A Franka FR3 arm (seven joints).
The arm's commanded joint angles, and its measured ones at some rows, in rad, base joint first. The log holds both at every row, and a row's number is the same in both.
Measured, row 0:
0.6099 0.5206 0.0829 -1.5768 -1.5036 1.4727 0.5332
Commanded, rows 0 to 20:
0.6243 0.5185 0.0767 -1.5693 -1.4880 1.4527 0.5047
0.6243 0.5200 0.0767 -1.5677 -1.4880 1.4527 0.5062
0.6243 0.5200 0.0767 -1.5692 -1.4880 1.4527 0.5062
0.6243 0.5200 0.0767 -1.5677 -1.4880 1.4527 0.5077
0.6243 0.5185 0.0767 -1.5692 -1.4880 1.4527 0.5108
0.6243 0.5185 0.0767 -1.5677 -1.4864 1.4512 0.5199
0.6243 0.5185 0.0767 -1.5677 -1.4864 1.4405 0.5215
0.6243 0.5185 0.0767 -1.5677 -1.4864 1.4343 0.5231
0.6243 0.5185 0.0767 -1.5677 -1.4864 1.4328 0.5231
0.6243 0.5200 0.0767 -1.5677 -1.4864 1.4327 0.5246
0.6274 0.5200 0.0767 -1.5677 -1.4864 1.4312 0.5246
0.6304 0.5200 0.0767 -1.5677 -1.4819 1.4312 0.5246
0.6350 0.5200 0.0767 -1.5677 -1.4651 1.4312 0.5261
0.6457 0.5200 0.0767 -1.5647 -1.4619 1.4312 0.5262
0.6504 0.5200 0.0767 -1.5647 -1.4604 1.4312 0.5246
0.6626 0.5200 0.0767 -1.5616 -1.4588 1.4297 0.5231
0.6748 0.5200 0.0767 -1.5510 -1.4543 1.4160 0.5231
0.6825 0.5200 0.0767 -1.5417 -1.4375 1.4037 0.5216
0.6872 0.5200 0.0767 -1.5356 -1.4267 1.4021 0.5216
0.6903 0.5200 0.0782 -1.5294 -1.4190 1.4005 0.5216
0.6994 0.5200 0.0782 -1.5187 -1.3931 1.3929 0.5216
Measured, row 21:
0.6790 0.5204 0.0827 -1.5530 -1.4553 1.4169 0.5290
